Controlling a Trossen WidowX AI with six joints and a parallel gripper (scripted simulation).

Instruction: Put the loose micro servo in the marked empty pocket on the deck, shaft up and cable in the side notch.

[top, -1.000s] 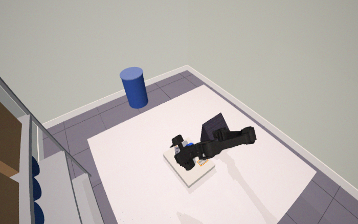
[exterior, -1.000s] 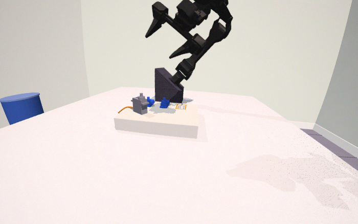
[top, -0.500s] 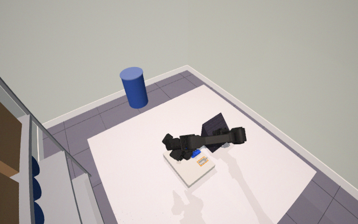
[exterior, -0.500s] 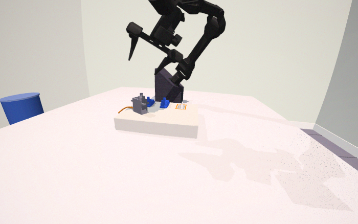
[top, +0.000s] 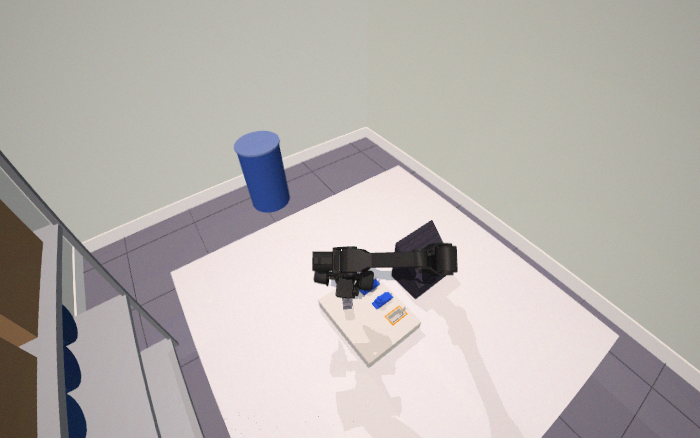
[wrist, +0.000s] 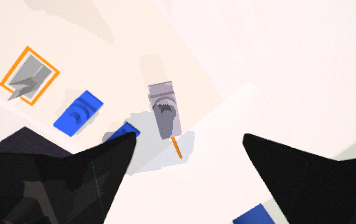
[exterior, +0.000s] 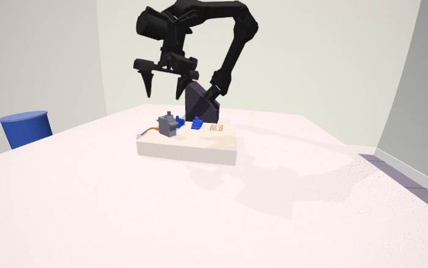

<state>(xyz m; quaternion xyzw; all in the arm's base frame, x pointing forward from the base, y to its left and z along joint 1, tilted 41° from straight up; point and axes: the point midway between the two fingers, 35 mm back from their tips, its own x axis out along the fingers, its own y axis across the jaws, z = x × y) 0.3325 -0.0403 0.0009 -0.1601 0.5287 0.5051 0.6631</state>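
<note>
The cream deck is 14 cm below my gripper tip, 7 cm to the left of it and 3 cm behind it.
</note>
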